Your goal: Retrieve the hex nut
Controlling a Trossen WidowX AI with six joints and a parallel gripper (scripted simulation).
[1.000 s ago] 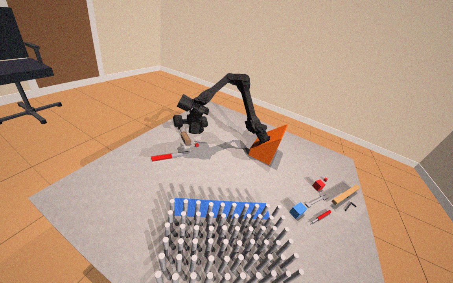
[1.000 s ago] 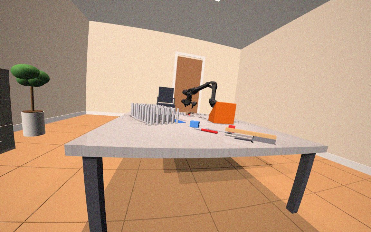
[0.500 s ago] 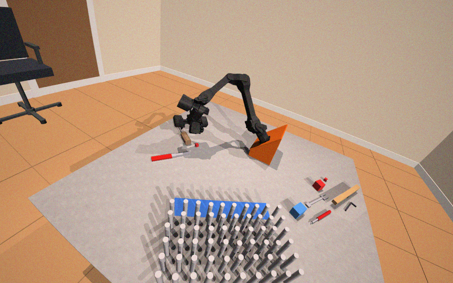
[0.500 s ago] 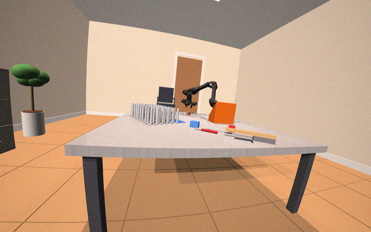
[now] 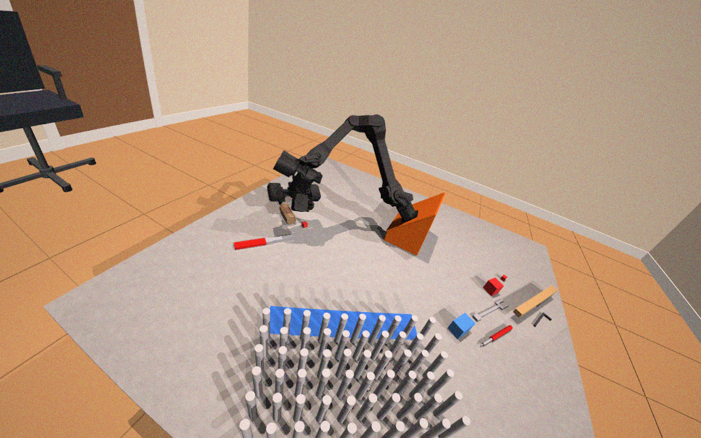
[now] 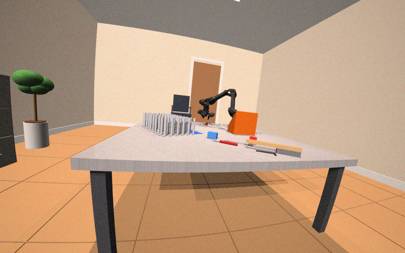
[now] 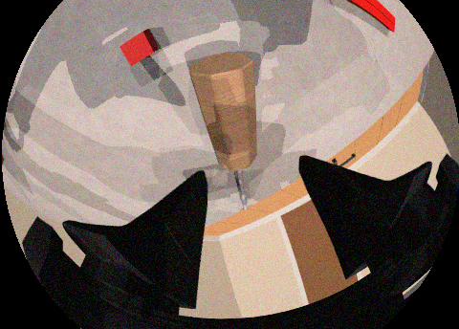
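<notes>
My gripper tip is now 70 mm past the hook tool, 80 mm to the left of it and 50 mm above it. Round my gripper tip: blue cube (210 mm ahead, 680 mm to the left, 40 mm below); then small wrench (90 mm ahead, 790 mm to the left, 60 mm below); then blue taped strip (330 mm ahead, 360 mm to the left, 60 mm below).
</notes>
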